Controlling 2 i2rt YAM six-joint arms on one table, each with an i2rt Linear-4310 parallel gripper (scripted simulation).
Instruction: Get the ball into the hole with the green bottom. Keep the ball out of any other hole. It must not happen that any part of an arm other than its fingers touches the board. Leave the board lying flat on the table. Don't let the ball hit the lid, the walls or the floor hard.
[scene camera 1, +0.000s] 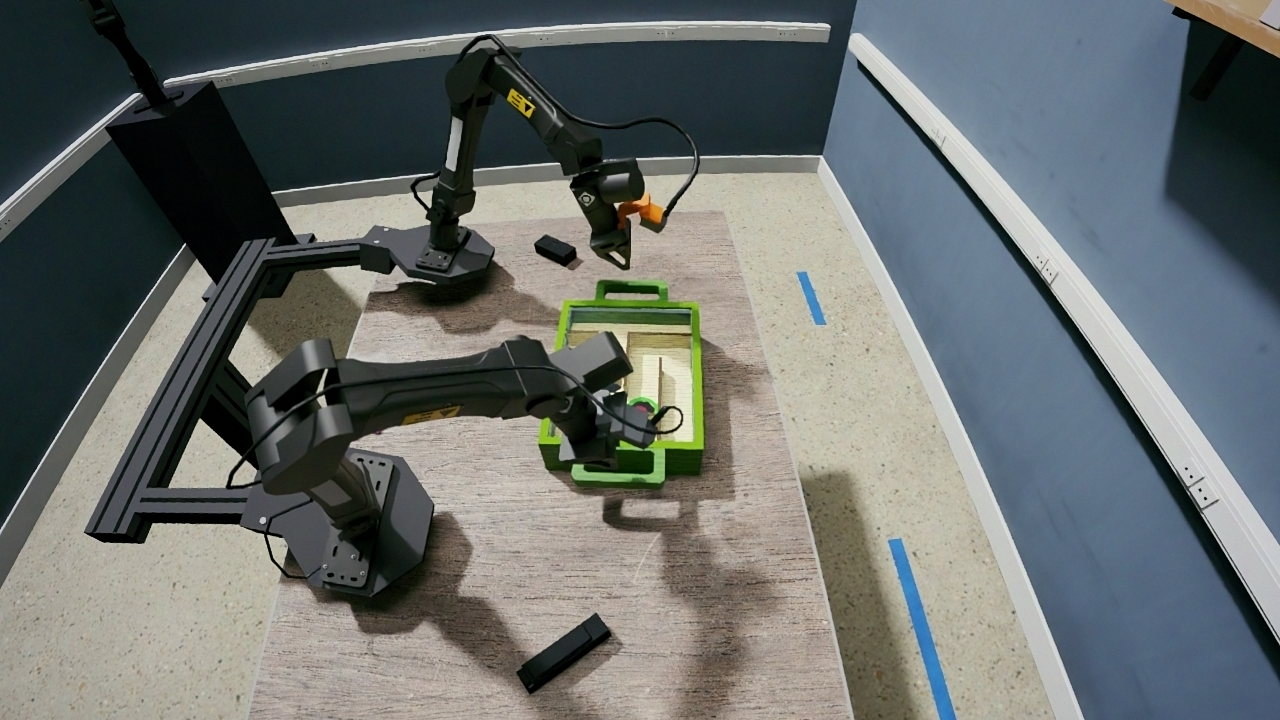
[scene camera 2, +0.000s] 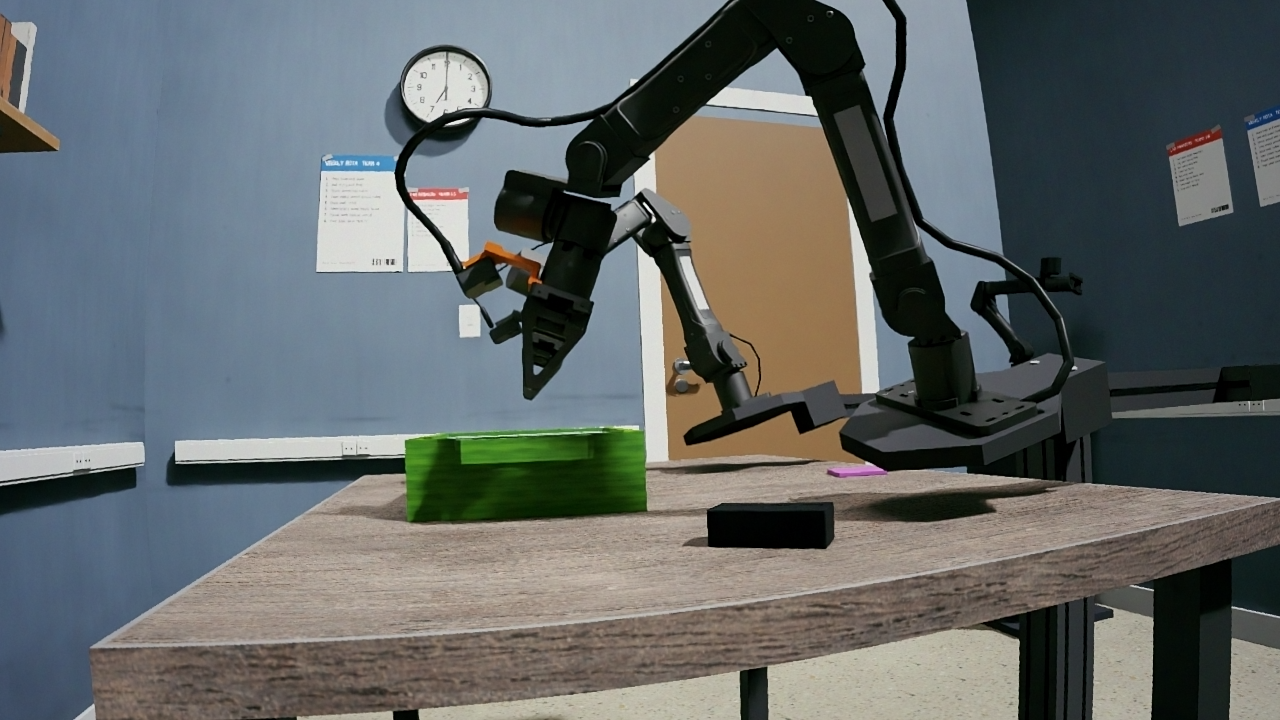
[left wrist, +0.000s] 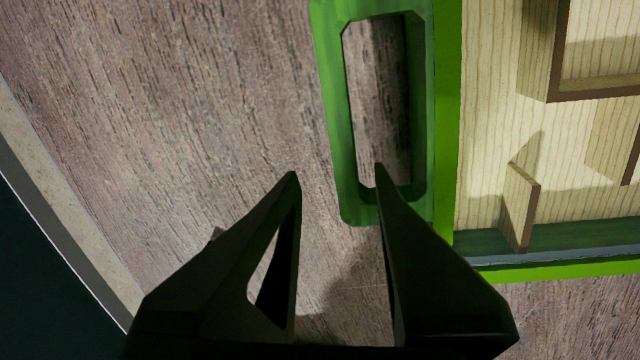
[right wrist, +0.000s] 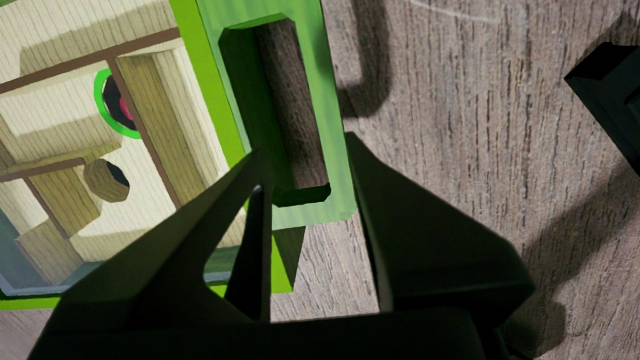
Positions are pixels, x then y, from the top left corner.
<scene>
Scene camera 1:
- left gripper: 627, 263
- black block: 558, 251
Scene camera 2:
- left gripper: 530, 388
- black block: 808, 525
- green maze board: 582, 471
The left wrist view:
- left gripper: 335, 176
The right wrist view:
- right gripper: 305, 151
</scene>
